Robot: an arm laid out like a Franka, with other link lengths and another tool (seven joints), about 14 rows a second.
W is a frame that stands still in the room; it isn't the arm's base.
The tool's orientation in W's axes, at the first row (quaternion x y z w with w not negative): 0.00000 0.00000 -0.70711 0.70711
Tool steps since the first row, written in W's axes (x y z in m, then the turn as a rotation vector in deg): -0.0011 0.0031 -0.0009 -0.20 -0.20 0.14; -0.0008 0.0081 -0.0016 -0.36 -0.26 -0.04; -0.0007 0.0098 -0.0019 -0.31 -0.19 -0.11; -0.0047 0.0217 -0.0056 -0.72 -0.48 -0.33; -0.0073 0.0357 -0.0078 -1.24 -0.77 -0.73; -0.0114 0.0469 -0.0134 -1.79 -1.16 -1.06; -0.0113 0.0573 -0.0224 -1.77 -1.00 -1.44; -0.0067 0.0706 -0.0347 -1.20 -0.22 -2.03; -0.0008 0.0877 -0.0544 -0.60 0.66 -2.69
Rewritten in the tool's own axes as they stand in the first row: -0.0031 -0.0011 -0.0009 0.20 -0.20 0.14; -0.0081 -0.0008 -0.0016 0.26 -0.36 -0.04; -0.0098 -0.0007 -0.0019 0.19 -0.31 -0.11; -0.0217 -0.0047 -0.0056 0.48 -0.72 -0.33; -0.0357 -0.0073 -0.0078 0.77 -1.24 -0.73; -0.0469 -0.0114 -0.0134 1.16 -1.79 -1.06; -0.0573 -0.0113 -0.0224 1.00 -1.77 -1.44; -0.0706 -0.0067 -0.0347 0.22 -1.20 -2.03; -0.0877 -0.0008 -0.0544 -0.66 -0.60 -2.69
